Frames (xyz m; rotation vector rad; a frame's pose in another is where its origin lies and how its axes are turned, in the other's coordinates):
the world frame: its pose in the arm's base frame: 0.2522 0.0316 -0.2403 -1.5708 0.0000 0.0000
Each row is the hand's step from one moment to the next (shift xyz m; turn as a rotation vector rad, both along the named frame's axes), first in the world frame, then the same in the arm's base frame.
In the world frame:
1: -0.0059 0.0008 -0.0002 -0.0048 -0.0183 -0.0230
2: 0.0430 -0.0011 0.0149 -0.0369 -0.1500 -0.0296
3: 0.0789 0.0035 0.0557 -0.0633 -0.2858 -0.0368
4: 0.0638 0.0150 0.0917 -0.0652 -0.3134 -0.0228
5: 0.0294 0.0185 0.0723 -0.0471 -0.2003 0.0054
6: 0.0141 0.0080 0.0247 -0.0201 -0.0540 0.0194
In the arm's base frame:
1: -0.0059 -0.0002 -0.0008 -0.0048 -0.0230 0.0183
2: 0.0430 0.0149 0.0011 -0.0369 -0.0296 0.1500
3: 0.0789 0.0557 -0.0035 -0.0633 -0.0368 0.2858
4: 0.0638 0.0917 -0.0150 -0.0652 -0.0228 0.3134
5: 0.0294 0.0723 -0.0185 -0.0471 0.0054 0.2003
6: 0.0141 0.0247 -0.0080 -0.0201 0.0194 0.0540

